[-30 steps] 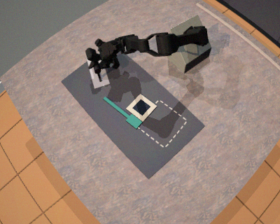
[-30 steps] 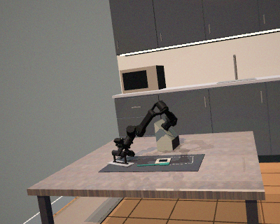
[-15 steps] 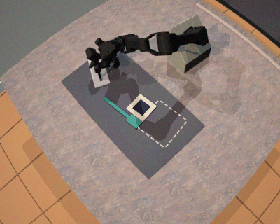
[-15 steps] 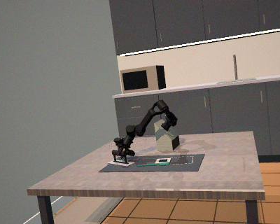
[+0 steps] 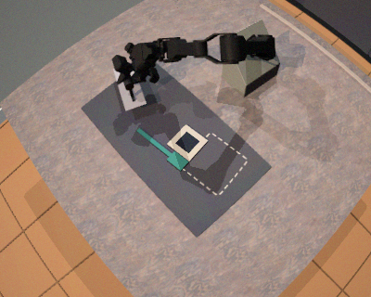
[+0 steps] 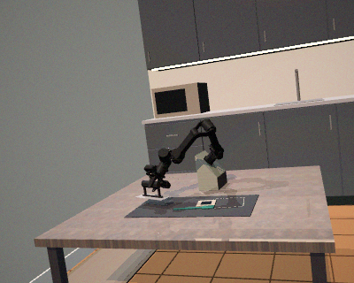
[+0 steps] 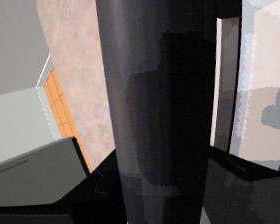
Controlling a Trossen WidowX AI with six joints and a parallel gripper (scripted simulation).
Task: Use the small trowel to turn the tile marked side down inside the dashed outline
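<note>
Right now my gripper tip is 1 cm past the dark mat, 22 cm to the right of it and 12 cm above it. From my gripper tip the other things lie so: cream tile: 3 cm behind, 29 cm to the left, 10 cm below; teal trowel: 4 cm ahead, 26 cm to the left, 10 cm below.
</note>
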